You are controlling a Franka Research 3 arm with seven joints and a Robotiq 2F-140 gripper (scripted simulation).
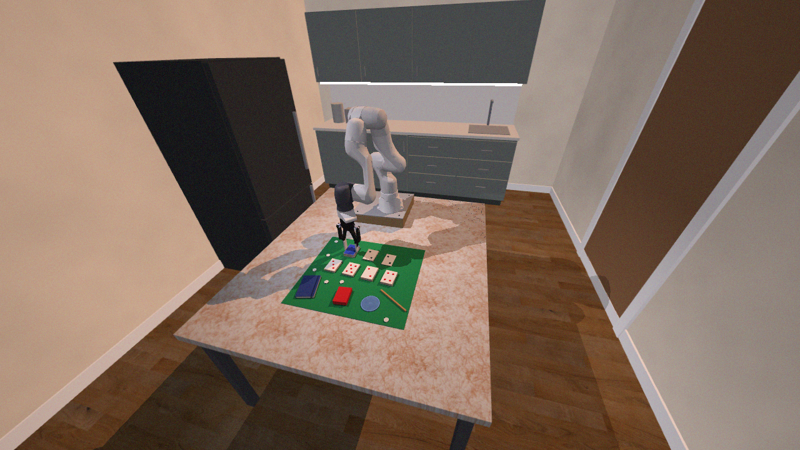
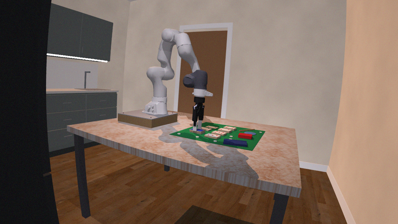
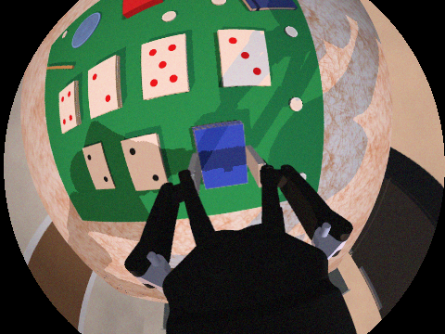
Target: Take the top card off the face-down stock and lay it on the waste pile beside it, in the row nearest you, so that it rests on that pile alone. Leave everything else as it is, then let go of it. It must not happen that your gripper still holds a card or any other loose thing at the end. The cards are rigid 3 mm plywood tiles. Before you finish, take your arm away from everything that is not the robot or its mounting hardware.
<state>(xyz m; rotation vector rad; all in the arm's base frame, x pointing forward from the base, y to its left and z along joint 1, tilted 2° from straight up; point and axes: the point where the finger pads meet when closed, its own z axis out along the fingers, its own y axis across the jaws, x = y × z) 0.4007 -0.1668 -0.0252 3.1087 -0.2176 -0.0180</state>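
Now: the black-pip card 5 cm ahead of my hand, 23 cm to the left of it and 4 cm below it. Round my hand: green mat 17 cm ahead, 10 cm to the left, 6 cm below; dark blue box 29 cm ahead, 14 cm to the right, 4 cm below; red box 33 cm ahead, 5 cm to the left, 4 cm below.
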